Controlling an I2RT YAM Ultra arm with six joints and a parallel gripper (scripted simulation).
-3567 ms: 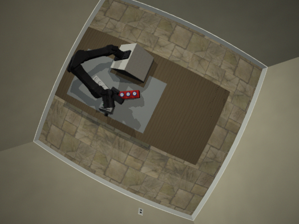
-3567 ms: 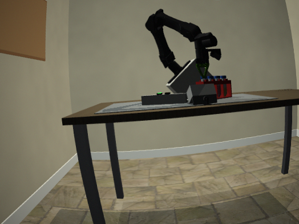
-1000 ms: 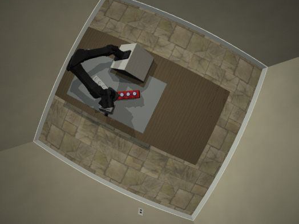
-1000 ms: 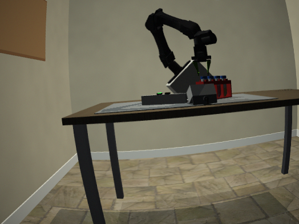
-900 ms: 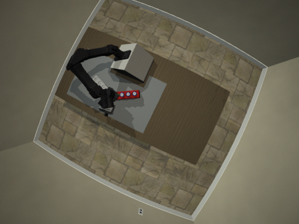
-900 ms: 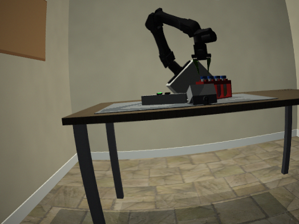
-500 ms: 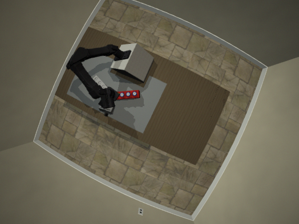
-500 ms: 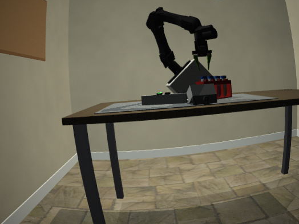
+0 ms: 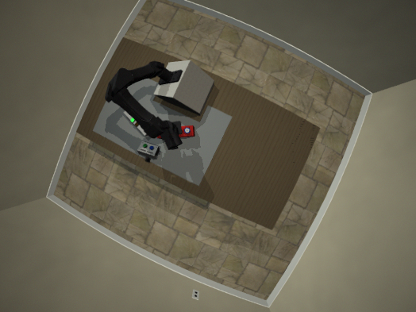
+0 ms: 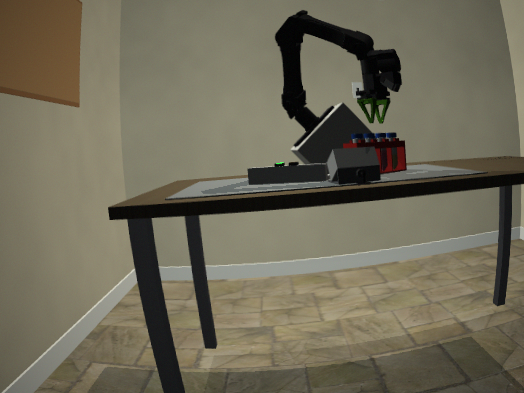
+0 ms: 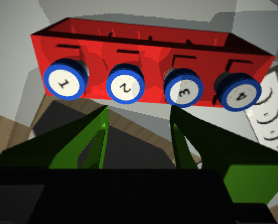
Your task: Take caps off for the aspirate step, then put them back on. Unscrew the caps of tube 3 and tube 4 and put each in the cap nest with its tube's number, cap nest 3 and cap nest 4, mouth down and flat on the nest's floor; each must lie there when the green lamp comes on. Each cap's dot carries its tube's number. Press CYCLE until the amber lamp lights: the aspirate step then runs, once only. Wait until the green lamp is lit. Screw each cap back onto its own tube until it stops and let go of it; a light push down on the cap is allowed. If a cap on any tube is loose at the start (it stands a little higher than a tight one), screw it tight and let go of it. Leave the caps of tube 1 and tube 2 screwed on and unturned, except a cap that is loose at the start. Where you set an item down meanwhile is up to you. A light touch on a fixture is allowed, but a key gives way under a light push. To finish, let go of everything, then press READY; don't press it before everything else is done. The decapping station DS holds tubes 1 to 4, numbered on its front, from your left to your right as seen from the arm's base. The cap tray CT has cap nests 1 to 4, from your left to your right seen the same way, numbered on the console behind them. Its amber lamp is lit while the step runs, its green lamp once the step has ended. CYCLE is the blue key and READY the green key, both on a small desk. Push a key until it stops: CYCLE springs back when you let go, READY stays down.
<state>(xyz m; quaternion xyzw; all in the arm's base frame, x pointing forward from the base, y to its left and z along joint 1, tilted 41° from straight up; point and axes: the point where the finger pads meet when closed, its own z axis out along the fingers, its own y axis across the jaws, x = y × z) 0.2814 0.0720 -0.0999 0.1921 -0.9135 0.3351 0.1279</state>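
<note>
Right now the cap 2 is 5 cm below my hand and 1 cm to the left of it. Also, from my hand: cap 1: 6 cm to the left, 5 cm below, 2 cm behind; then cap 3: 5 cm below, 4 cm to the right, 2 cm ahead; then cap 4: 8 cm to the right, 5 cm below, 4 cm ahead.
</note>
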